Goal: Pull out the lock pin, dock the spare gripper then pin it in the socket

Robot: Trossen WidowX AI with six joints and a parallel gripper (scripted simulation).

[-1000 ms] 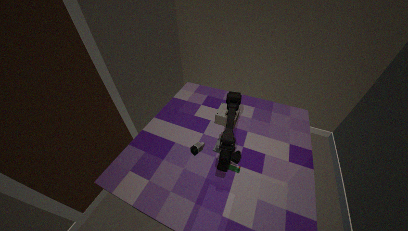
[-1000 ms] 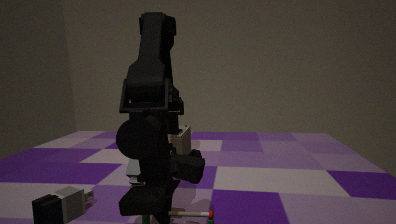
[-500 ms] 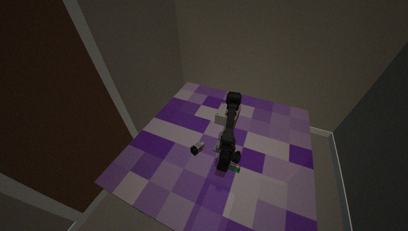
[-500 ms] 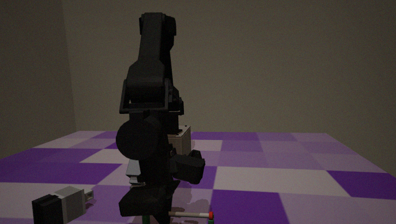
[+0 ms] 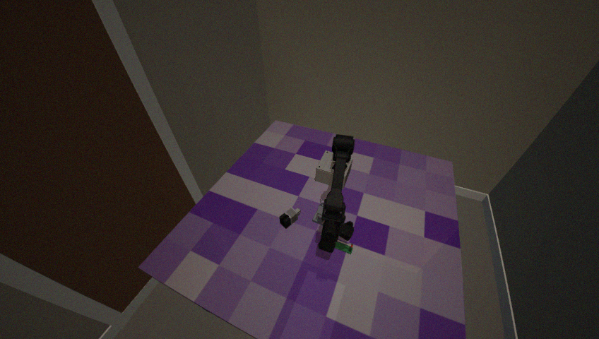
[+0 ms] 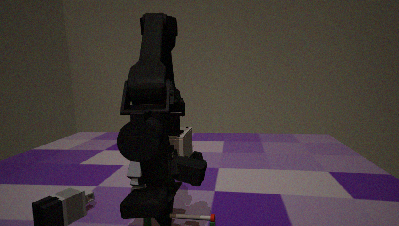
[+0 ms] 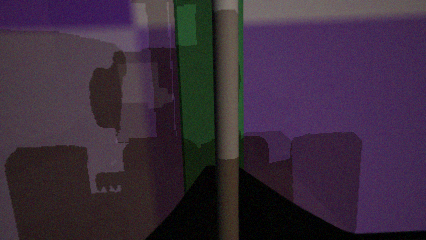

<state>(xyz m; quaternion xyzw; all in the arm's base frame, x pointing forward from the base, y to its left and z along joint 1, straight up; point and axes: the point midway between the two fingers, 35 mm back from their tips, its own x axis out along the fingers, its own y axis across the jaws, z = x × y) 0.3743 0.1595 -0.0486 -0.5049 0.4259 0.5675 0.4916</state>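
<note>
Right now my gripper tip is 2 cm to the right of the green rack. Also, from my gripper tip: grey mount (10 cm behind, 11 cm to the right, 3 cm above); spare gripper (23 cm to the right, 1 cm above).
</note>
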